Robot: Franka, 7 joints.
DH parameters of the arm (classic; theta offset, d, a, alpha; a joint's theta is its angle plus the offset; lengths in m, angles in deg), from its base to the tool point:
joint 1: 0 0.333 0 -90
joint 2: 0 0 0 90
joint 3: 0 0.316 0.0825 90
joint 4: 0 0 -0.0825 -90
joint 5: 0 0.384 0 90
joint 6: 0 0 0.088 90
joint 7: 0 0.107 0 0
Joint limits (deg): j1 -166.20..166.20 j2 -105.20..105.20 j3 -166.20..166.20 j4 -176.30..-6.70 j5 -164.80..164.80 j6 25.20..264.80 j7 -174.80..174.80
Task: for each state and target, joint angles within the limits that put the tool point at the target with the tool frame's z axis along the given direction. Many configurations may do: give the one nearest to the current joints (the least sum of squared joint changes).
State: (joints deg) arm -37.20 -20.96 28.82 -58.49 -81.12 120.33 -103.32
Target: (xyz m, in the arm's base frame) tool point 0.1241 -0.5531 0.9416 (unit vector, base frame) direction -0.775 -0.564 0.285
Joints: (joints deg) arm -70.90 16.15 0.18 -44.33 -96.98 112.43 -103.32
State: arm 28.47 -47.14 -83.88 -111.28 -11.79 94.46 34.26
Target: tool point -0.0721 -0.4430 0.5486 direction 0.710 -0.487 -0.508
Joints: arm -18.32 -74.31 -62.48 -136.43 -30.87 137.60 34.26
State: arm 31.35 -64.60 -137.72 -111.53 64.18 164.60 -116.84
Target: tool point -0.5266 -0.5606 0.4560 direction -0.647 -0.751 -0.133
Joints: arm 24.71 -52.28 -130.74 -70.77 32.99 204.86 -116.84
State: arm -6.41 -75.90 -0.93 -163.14 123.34 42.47 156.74
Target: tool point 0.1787 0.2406 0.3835 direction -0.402 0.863 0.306
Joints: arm -2.05 -42.59 33.12 -174.52 118.45 61.29 156.74
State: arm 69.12 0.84 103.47 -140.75 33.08 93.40 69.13
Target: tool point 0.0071 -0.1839 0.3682 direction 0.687 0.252 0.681
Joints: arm 105.89 31.31 123.13 -174.72 59.60 49.58 69.13
